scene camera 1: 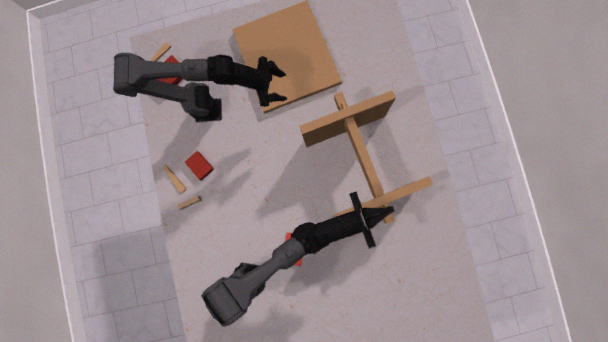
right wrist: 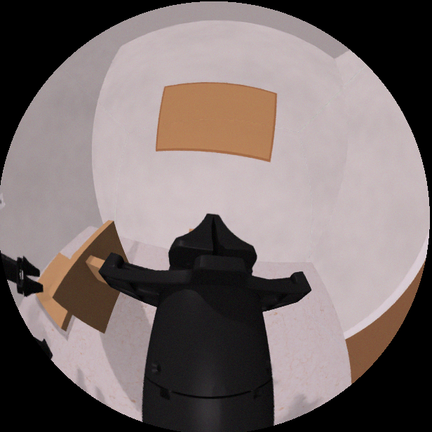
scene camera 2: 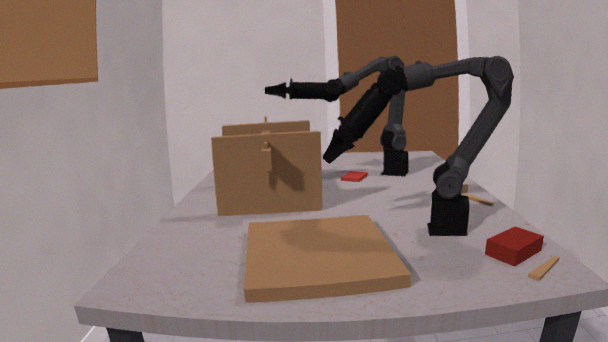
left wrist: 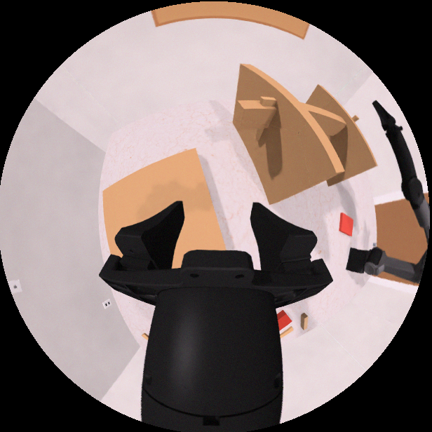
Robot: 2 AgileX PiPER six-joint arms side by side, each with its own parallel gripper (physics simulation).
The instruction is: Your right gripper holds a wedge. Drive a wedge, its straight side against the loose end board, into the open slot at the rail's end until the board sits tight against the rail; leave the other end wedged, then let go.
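The rail (scene camera 1: 364, 154) (left wrist: 326, 118) joins two upright boards, the upper board (scene camera 1: 325, 131) (scene camera 2: 240, 175) (left wrist: 295, 150) and the lower board (scene camera 1: 412, 187) (scene camera 2: 295, 126) (left wrist: 367, 150) in scene camera 1. A wedge (scene camera 2: 265, 145) (left wrist: 268, 101) sits in the rail's end outside the upper board. A thin tip (scene camera 2: 265, 119) sticks up behind the other board. My right gripper (scene camera 1: 391, 210) (scene camera 2: 266, 90) (right wrist: 211, 221) is shut high above the rail's lower end; no wedge shows between its fingers. My left gripper (scene camera 1: 285, 87) (scene camera 2: 327, 160) (left wrist: 217, 209) is open and empty over the flat panel's edge.
The thick flat panel (scene camera 1: 295, 45) (scene camera 2: 320, 250) lies beside the upper board. Red blocks (scene camera 1: 199, 165) (scene camera 2: 515, 245) lie on the table, one under the right arm. Loose wooden wedges (scene camera 1: 174, 179) (scene camera 2: 544, 268) lie near the arm bases.
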